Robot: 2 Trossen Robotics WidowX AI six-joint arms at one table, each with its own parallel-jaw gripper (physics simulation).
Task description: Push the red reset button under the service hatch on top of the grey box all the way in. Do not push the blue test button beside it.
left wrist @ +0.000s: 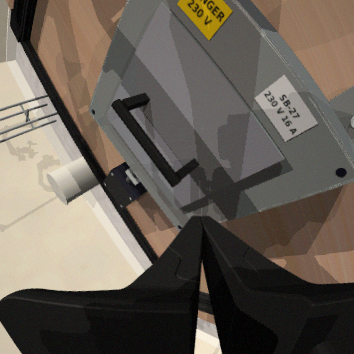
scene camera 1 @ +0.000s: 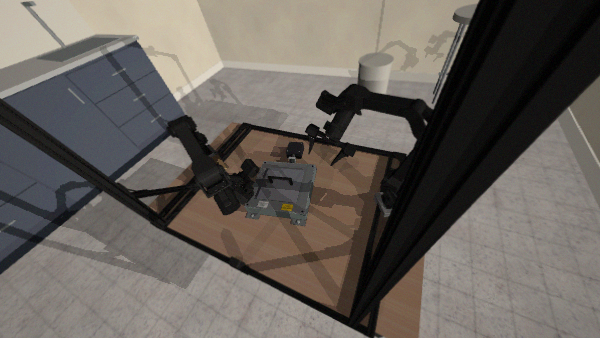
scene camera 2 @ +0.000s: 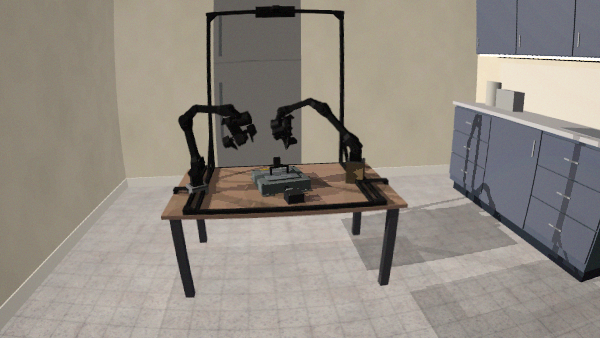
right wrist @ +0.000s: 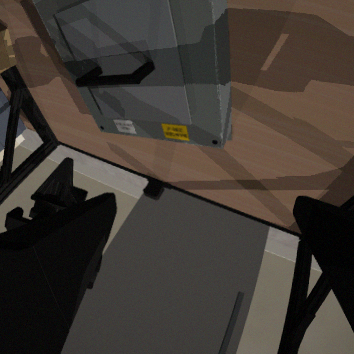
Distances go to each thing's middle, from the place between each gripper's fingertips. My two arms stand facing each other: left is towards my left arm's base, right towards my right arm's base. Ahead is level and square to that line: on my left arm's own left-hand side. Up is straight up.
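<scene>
Service hatch (left wrist: 187, 125): 20 mm behind my right hand, 160 mm below it, 190 mm to the left of it. Grey box (scene camera 1: 298, 211), counted from my right hand: 30 mm ahead, 180 mm to the left, 210 mm below.
Counted from my left hand, the service hatch is 60 mm to the right, 90 mm below and 100 mm ahead; the grey box is 60 mm to the right, 150 mm ahead and 150 mm below.
</scene>
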